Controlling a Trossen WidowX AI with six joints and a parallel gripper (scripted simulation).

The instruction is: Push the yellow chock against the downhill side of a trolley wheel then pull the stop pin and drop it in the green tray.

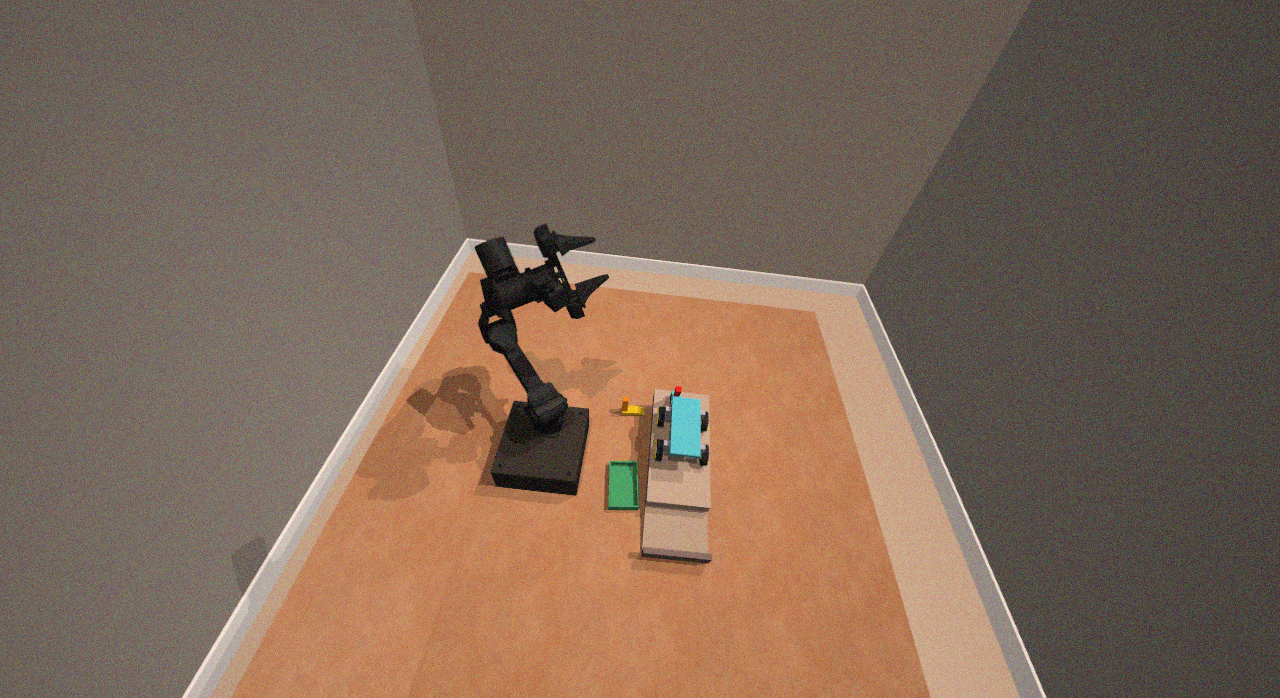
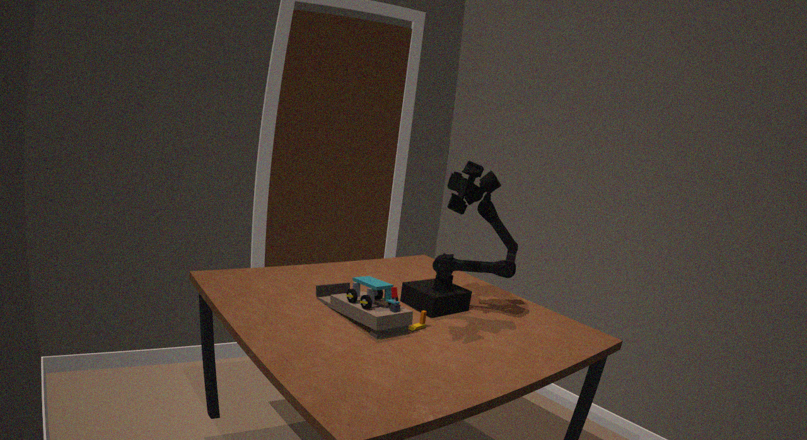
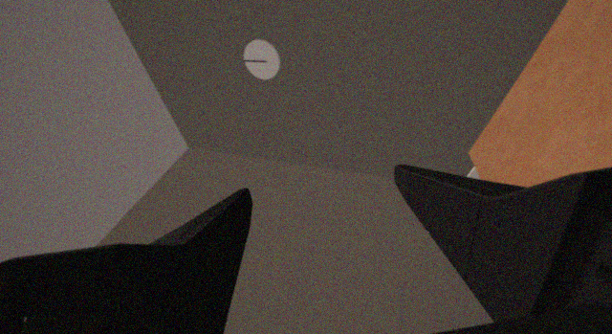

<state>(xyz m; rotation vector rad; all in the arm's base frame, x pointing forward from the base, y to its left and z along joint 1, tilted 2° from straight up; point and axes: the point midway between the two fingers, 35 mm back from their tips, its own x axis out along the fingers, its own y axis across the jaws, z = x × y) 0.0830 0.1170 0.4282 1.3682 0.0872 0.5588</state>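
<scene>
Right now the yellow chock is 50 cm below my gripper tip, 9 cm ahead of it and 1 cm to the left of it. Round my gripper tip: red-headed stop pin (40 cm below, 20 cm ahead); trolley (41 cm below, 23 cm ahead, 10 cm to the right); grey ramp (48 cm below, 23 cm ahead, 11 cm to the right).
</scene>
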